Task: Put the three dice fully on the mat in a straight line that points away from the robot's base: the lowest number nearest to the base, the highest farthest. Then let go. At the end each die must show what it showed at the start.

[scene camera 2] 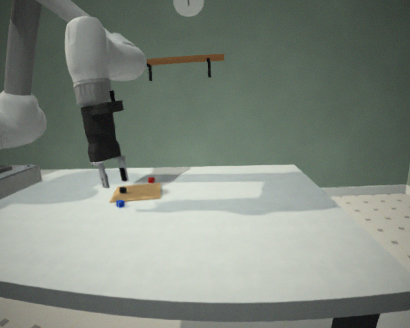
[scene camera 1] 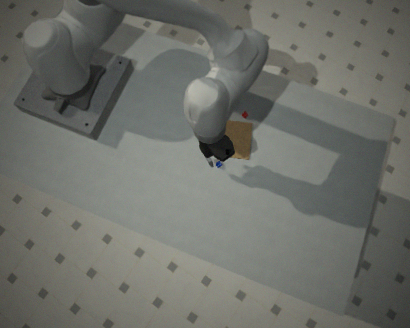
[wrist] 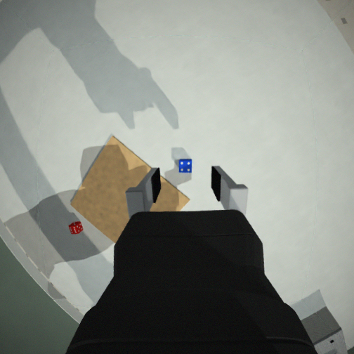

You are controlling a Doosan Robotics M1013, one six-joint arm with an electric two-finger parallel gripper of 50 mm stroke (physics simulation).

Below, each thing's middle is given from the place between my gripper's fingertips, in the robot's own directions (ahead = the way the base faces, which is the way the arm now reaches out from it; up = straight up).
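The tan mat (scene camera 1: 239,133), measured from my hand, is 110 mm to the left, 20 mm ahead and 60 mm below.
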